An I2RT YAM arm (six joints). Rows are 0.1 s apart.
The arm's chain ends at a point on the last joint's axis. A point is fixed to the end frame.
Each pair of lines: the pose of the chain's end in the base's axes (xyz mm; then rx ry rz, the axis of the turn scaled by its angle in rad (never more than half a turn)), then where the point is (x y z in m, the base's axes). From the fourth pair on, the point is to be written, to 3 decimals.
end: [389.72 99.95 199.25 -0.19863 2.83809 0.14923]
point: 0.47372 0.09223 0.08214
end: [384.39 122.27 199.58 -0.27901 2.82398 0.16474]
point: 0.46977 0.11978 0.08324
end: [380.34 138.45 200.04 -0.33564 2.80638 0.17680]
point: 0.46721 0.13993 0.08480
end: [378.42 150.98 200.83 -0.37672 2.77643 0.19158]
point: 0.468 0.156 0.088
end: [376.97 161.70 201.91 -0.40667 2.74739 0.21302]
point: 0.469 0.171 0.091
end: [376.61 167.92 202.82 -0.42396 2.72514 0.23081]
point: 0.470 0.180 0.094
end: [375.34 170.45 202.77 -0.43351 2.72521 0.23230]
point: 0.469 0.183 0.094
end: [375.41 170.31 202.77 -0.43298 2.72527 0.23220]
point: 0.469 0.183 0.094
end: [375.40 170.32 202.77 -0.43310 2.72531 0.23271]
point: 0.469 0.183 0.094
